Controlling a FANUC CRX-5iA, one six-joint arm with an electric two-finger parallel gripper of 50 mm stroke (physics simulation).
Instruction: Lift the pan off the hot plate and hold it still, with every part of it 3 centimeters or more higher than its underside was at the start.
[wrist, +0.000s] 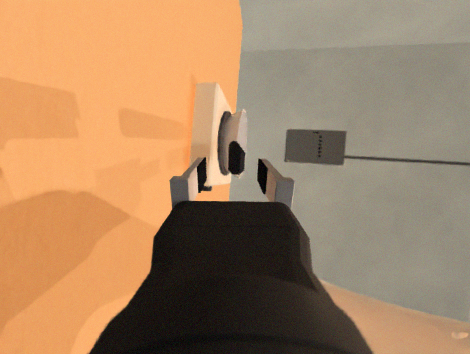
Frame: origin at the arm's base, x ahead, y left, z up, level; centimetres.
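Seen in the pictures: gripper, fingertip midpoint: (232, 169).
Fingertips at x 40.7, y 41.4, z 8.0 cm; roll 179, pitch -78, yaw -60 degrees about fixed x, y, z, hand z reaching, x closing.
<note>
A point is followed by its place in that frame.
The pan (238, 131) @[x 54.8, y 20.2, z 4.3 cm] shows as a small light-grey body seen nearly edge-on, on the dark round plate of the white hot plate (204, 112) @[x 57.5, y 23.5, z -3.4 cm]. Its black handle (236, 158) @[x 43.1, y 37.2, z 7.6 cm] points toward the camera and looks short from this angle. My gripper (232, 169) @[x 40.7, y 41.4, z 8.0 cm] is open and empty. In the view the handle lies between the two fingertips, nearer the left one, and appears to be beyond them; the exact distance cannot be told. The pan's underside and far side are hidden.
The orange table top (125, 45) @[x 55.2, y 42.1, z -7.0 cm] fills the left, with shadows across it, and its edge runs down behind the pan. A grey box (304, 146) with a cable is on the grey floor at the right. A beige rounded surface (395, 310) shows at the lower right.
</note>
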